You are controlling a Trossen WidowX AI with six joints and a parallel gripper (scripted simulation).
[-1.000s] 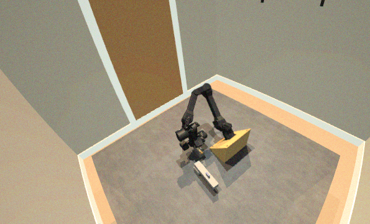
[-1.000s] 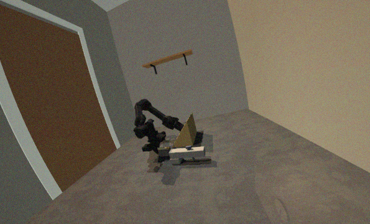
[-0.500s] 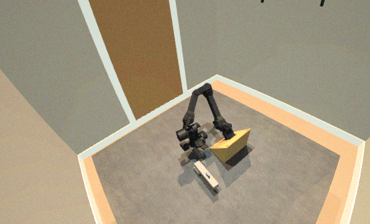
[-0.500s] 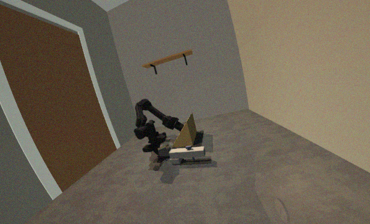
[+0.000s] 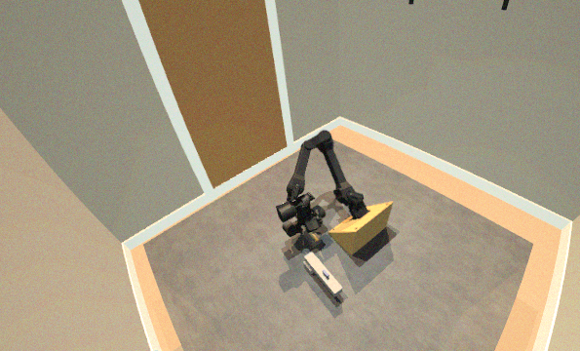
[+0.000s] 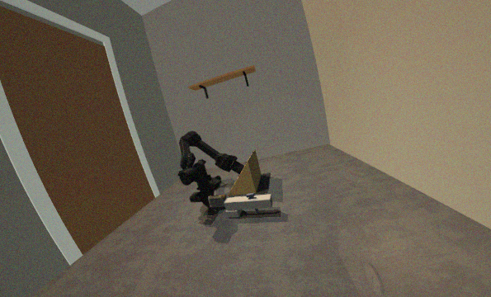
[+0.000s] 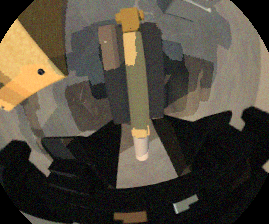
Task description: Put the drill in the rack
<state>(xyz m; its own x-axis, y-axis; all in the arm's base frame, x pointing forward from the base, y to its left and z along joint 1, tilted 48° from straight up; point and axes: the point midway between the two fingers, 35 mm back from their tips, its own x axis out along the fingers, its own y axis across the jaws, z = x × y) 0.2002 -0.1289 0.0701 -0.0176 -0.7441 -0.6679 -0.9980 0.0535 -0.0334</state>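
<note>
Now: gripper tip 40 mm to the right of the drill and 40 mm below it. Round my gripper tip: blue piece (90 mm ahead, 240 mm to the left, 50 mm above); fixture (90 mm ahead, 210 mm to the left, 40 mm above).
</note>
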